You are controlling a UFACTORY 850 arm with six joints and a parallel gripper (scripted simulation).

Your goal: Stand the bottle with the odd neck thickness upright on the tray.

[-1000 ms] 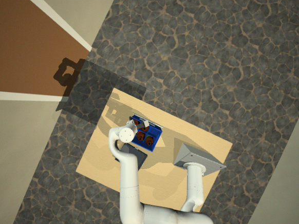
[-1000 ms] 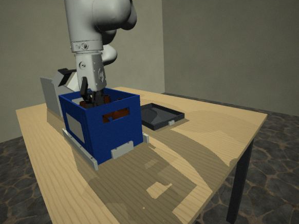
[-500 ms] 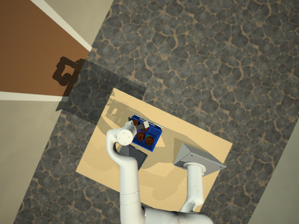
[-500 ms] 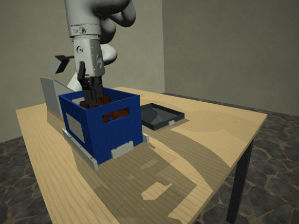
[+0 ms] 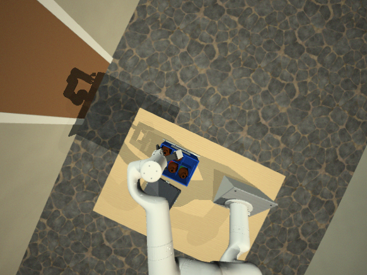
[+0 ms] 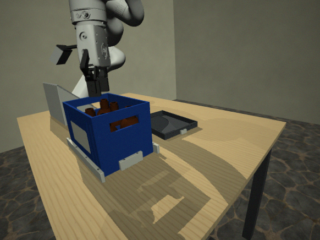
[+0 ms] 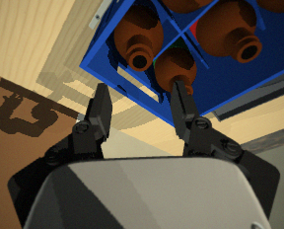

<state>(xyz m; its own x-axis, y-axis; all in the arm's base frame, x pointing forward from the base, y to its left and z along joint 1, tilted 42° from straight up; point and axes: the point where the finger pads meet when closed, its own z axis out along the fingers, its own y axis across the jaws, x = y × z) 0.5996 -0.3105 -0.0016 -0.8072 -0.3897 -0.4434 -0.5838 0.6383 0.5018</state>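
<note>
The blue crate is 15 cm below my hand, 8 cm behind it and 6 cm to the left of it. The rest, counted from my hand: brown bottle (16 cm behind, 15 cm below, 11 cm to the left); then dark tray (34 cm to the left, 22 cm below, 5 cm behind).
</note>
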